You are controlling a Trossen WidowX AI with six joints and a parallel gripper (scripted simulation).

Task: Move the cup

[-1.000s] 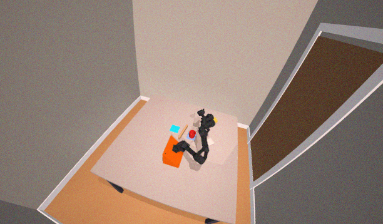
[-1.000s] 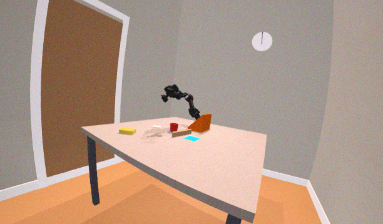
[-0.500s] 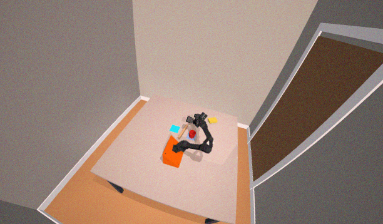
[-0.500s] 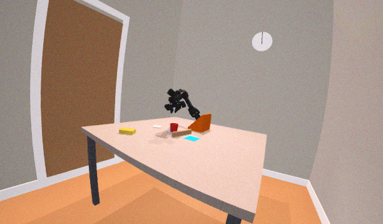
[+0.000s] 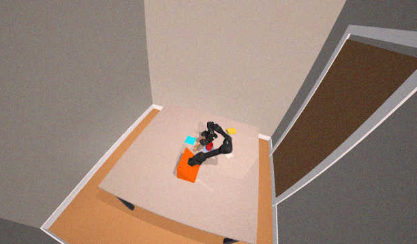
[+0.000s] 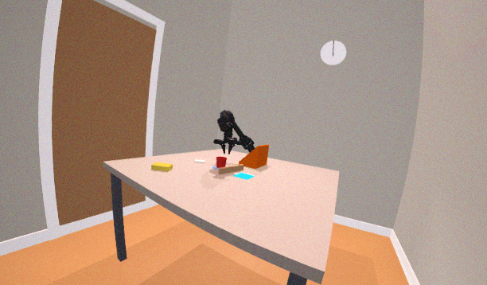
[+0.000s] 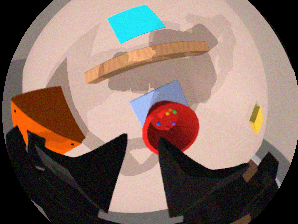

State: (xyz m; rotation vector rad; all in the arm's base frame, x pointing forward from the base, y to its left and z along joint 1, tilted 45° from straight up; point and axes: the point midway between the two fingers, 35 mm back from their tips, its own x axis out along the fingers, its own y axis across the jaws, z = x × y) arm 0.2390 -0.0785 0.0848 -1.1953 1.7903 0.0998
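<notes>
My gripper tip is now 3 cm short of the red cup, 3 cm to the left of it and 6 cm above it. Round my gripper tip: wooden bar: 6 cm ahead, 8 cm to the left, 9 cm below; then light blue pad: 3 cm ahead, 2 cm to the right, 11 cm below; then cyan pad: 9 cm ahead, 18 cm to the left, 11 cm below.
</notes>
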